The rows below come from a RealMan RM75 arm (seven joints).
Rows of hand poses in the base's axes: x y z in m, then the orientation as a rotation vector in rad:
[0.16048 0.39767 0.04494 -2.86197 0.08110 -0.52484]
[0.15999 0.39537 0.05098 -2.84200 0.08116 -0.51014]
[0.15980 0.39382 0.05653 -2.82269 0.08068 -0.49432]
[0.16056 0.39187 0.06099 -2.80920 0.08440 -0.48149]
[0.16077 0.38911 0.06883 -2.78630 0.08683 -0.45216]
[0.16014 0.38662 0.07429 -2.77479 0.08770 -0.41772]
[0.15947 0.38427 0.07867 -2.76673 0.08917 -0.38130]
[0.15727 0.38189 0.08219 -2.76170 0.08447 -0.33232]
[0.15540 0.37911 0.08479 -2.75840 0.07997 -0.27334]
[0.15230 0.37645 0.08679 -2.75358 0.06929 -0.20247]
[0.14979 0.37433 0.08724 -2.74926 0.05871 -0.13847]
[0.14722 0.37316 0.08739 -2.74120 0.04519 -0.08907]
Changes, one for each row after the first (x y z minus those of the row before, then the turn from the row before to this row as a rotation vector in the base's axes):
[-0.00049 -0.00230 0.00604 0.02202 0.00684 0.00444]
[-0.00019 -0.00155 0.00555 0.02149 0.00773 0.00484]
[0.00076 -0.00195 0.00446 0.01567 0.00705 0.00084]
[0.00021 -0.00276 0.00784 0.02740 0.01684 0.00499]
[-0.00063 -0.00249 0.00546 0.01672 0.02193 0.00535]
[-0.00067 -0.00235 0.00438 0.01334 0.02400 0.00481]
[-0.00220 -0.00238 0.00352 0.01117 0.03241 0.01048]
[-0.00187 -0.00278 0.00260 0.00982 0.03973 0.01153]
[-0.00310 -0.00266 0.00200 0.01099 0.04728 0.01752]
[-0.00251 -0.00212 0.00045 0.00851 0.04284 0.01646]
[-0.00257 -0.00117 0.00015 0.01029 0.03225 0.01661]

